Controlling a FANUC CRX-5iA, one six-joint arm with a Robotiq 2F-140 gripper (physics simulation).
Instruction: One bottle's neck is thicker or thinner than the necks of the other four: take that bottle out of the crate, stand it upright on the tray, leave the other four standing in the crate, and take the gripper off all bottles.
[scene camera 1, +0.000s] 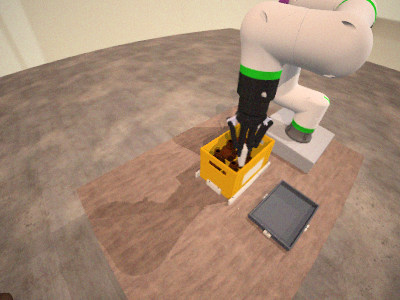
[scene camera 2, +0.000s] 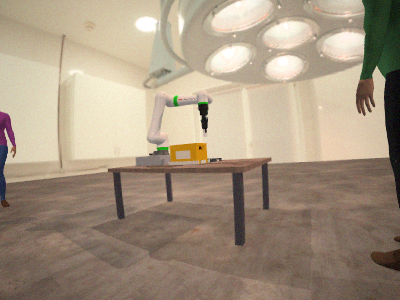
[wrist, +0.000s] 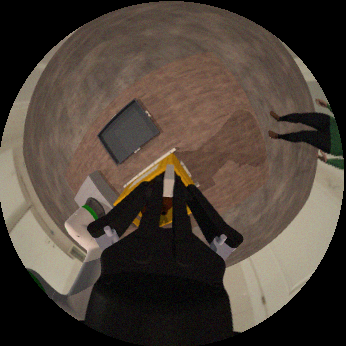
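Where they show: gripper, fingertip midpoint: (scene camera 1: 240, 162) (scene camera 2: 205, 136) (wrist: 169, 170); arm's base, origin of the base link: (scene camera 1: 298, 134) (wrist: 95, 207).
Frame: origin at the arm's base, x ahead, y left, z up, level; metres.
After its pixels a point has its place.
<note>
My gripper (scene camera 1: 243, 156) {x 0.539, y -0.018, z 0.149 m} (scene camera 2: 205, 134) {x 0.539, y -0.018, z 0.149 m} (wrist: 169, 170) {x 0.539, y -0.018, z 0.149 m} is shut with its fingertips together and nothing between them. It points down above the yellow crate (scene camera 1: 220, 183) {x 0.543, y -0.083, z -0.024 m} (scene camera 2: 196, 154) {x 0.543, y -0.201, z -0.004 m} (wrist: 181, 171) {x 0.543, y -0.078, z 0.030 m}, and its tips are higher than the crate's rim in the second scene view. Brown bottles stand in the crate; one bottle (scene camera 1: 218, 154) {x 0.503, y -0.143, z 0.073 m} shows near its left corner, and others are partly hidden behind the fingers. In the wrist view the fingers cover most of the bottles, and the necks cannot be compared. The dark grey tray (scene camera 1: 283, 212) {x 0.428, y 0.173, z -0.079 m} (scene camera 2: 215, 159) {x 0.550, y 0.131, z -0.067 m} (wrist: 129, 132) {x 0.441, y 0.161, z -0.079 m} lies beside the crate with no bottle on it.
The crate stands between white strips on the wooden table (scene camera 1: 150, 220) {x 0.841, y -0.168, z -0.085 m} (scene camera 2: 200, 169) {x 0.761, y -0.521, z -0.096 m} (wrist: 200, 95) {x 0.790, y 0.125, z -0.084 m}. The robot's grey base block (scene camera 1: 312, 156) {x 0.104, y 0.131, z -0.006 m} (scene camera 2: 150, 160) {x 0.009, y -0.200, z -0.035 m} is close to the crate. A person in green (scene camera 2: 387, 60) stands on the floor away from the table.
</note>
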